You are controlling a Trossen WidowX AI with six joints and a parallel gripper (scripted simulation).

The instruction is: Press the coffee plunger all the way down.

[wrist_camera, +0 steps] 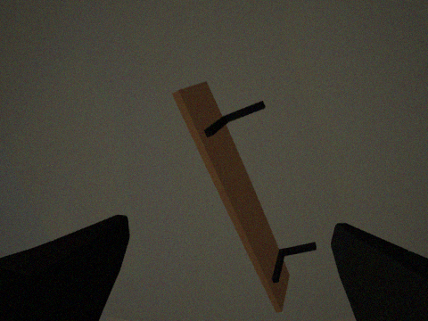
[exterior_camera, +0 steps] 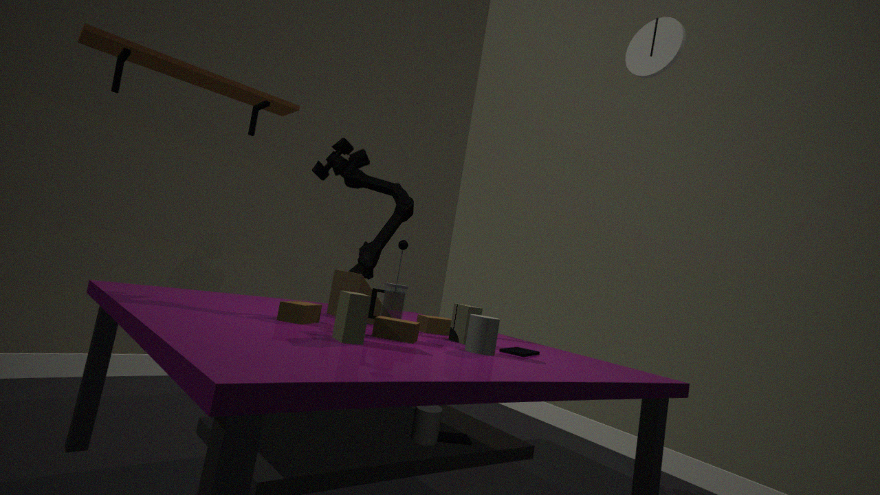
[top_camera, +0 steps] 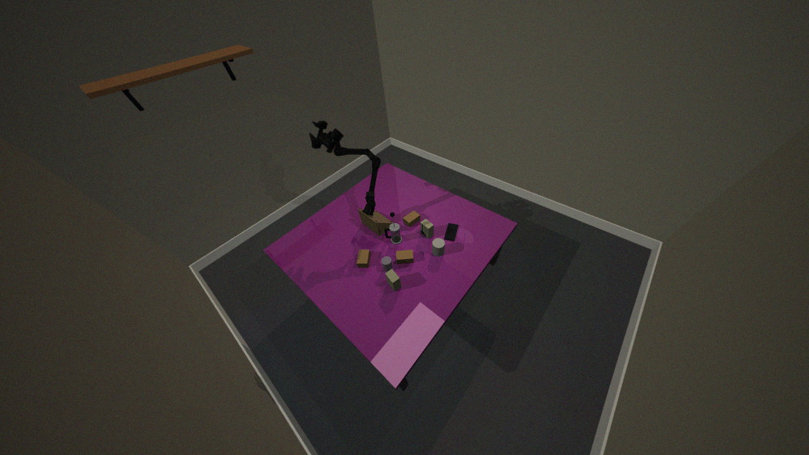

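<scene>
Right now the coffee press is 700 mm ahead of my gripper tip, 490 mm below it and 30 mm to the right of it.
</scene>
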